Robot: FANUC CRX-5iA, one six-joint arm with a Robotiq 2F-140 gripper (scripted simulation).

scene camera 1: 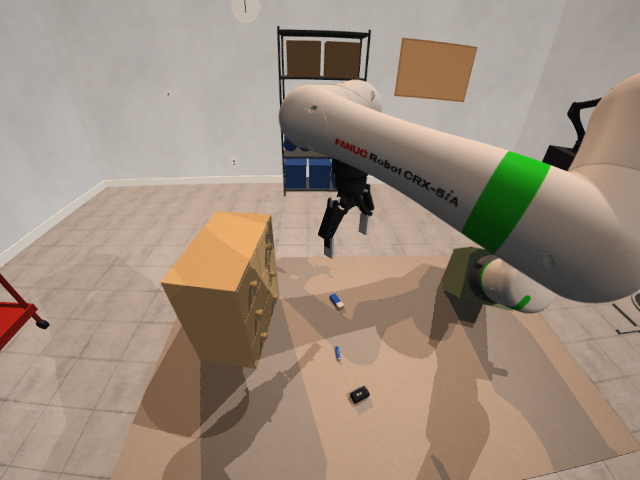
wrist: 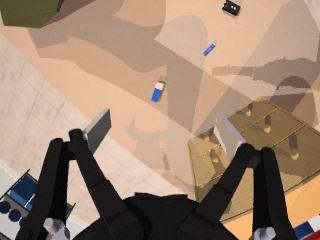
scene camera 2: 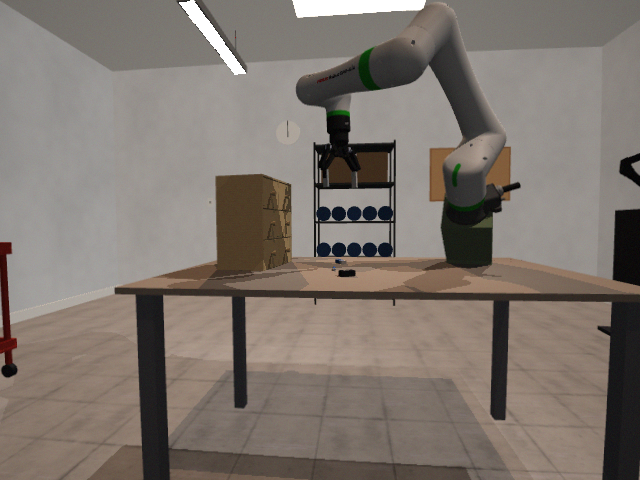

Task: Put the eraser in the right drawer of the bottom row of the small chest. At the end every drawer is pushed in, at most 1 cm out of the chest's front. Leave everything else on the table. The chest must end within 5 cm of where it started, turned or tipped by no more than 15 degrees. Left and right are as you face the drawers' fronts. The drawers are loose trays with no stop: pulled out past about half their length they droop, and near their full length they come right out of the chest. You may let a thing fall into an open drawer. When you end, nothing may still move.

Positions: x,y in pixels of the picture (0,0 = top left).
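You can see the gripper in scene camera 2 (340,187), and it's there in the wrist view and in scene camera 1 too. On the gripper, (wrist: 49,207) and (scene camera 1: 367,193) are the same spot.
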